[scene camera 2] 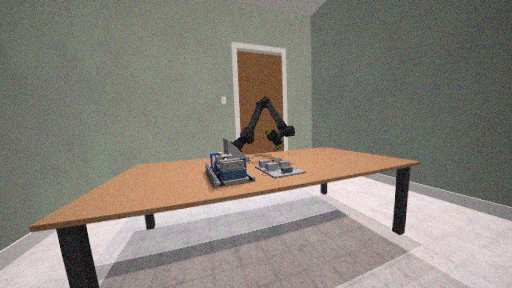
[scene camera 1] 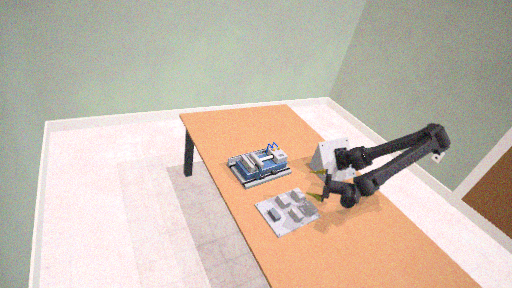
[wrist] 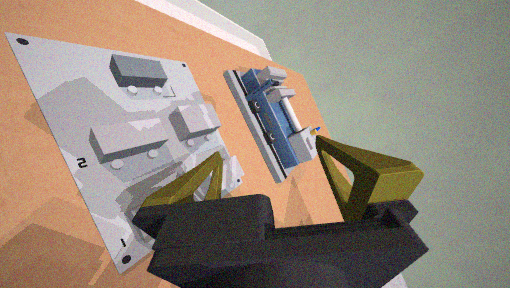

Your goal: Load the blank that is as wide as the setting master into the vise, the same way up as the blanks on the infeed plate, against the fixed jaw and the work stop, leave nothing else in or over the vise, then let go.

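Where they show: gripper, fingertip midpoint: [scene camera 2: 268, 143] [scene camera 1: 307, 182] [wrist: 266, 148]; arm's base, link origin: [scene camera 2: 235, 147] [scene camera 1: 341, 158].
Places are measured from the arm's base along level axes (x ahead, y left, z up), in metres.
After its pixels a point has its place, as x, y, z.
The blue and grey vise [scene camera 1: 266, 165] {0.443, -0.086, -0.029} [scene camera 2: 232, 175] {0.579, -0.116, -0.051} [wrist: 270, 117] {0.446, -0.063, -0.040} stands on the table, its light jaws at the far end in the wrist view; what lies between them is too small to tell. The infeed plate [scene camera 1: 278, 229] {0.552, 0.243, -0.080} [scene camera 2: 296, 172] {0.568, 0.218, -0.081} [wrist: 45, 65] {0.538, 0.257, -0.081} lies beside it. A darker grey block [scene camera 1: 274, 215] {0.546, 0.187, -0.057} [wrist: 137, 72] {0.528, 0.186, -0.056} lies near one plate edge. Lighter grey blocks stand on the plate, among them a long one [wrist: 130, 137] {0.438, 0.218, -0.045} and a shorter one [wrist: 195, 120] {0.452, 0.137, -0.045}. I cannot tell which is the setting master. My gripper [scene camera 1: 309, 183] {0.375, 0.143, 0.057} [wrist: 266, 148] {0.375, 0.143, 0.057} is open and empty, raised above the table near the plate; its left finger hides part of the plate.
A pale slanted panel [scene camera 1: 324, 154] {0.119, -0.027, 0.031} [scene camera 2: 231, 148] {0.144, -0.052, 0.016} stands by the arm's base. Blue pieces [scene camera 1: 272, 146] {0.347, -0.198, -0.007} [wrist: 316, 130] {0.375, -0.148, 0.023} stick up at the vise's near end in the wrist view. Small round pegs sit beside the blocks, and the numbers 1 and 2 mark the plate.
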